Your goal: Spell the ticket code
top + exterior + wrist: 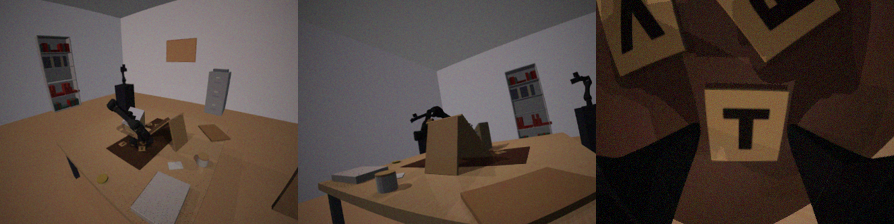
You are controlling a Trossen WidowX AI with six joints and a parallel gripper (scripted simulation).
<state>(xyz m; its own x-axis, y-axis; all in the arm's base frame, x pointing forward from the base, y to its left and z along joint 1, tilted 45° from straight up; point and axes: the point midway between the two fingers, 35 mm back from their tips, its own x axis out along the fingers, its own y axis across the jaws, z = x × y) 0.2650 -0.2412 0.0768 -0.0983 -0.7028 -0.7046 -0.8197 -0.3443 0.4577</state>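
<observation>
My gripper tip is now 10 cm past the tile marked v and 2 cm to the right of it. From my gripper tip the other things lie so: dark mat (21 cm to the left, 7 cm behind); then white ticket (25 cm to the left, 10 cm above, 4 cm ahead); then tile marked t (right at my gripper tip).
</observation>
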